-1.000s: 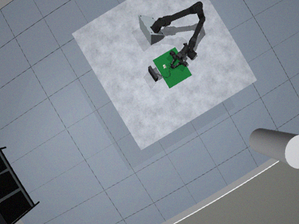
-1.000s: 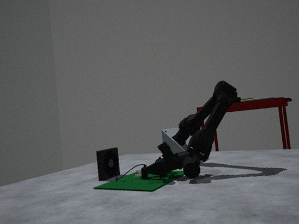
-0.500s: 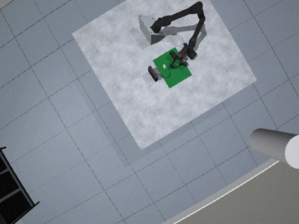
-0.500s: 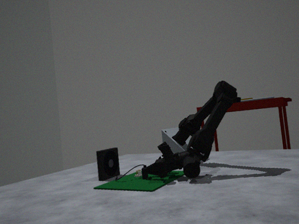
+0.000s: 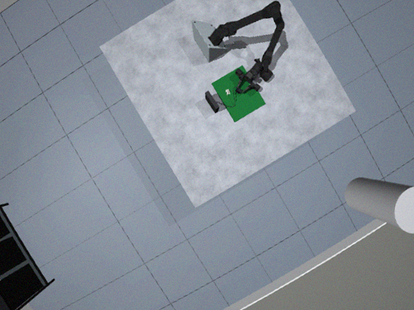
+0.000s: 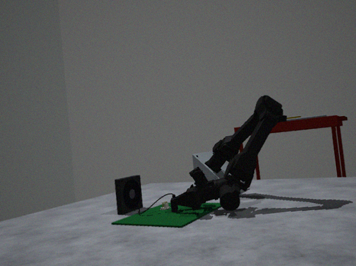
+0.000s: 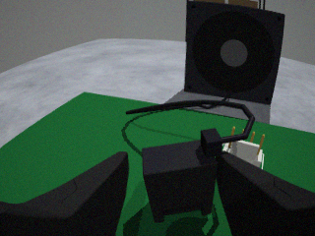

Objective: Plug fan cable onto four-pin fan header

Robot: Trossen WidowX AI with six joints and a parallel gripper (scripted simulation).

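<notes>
Right now the black plug is 2 cm below my gripper tip. From my gripper tip the other things lie so: four-pin header 5 cm to the right, 5 cm behind, 4 cm below; black fan 18 cm to the right, 5 cm behind, 2 cm above; green board 5 cm below, 1 cm ahead.
</notes>
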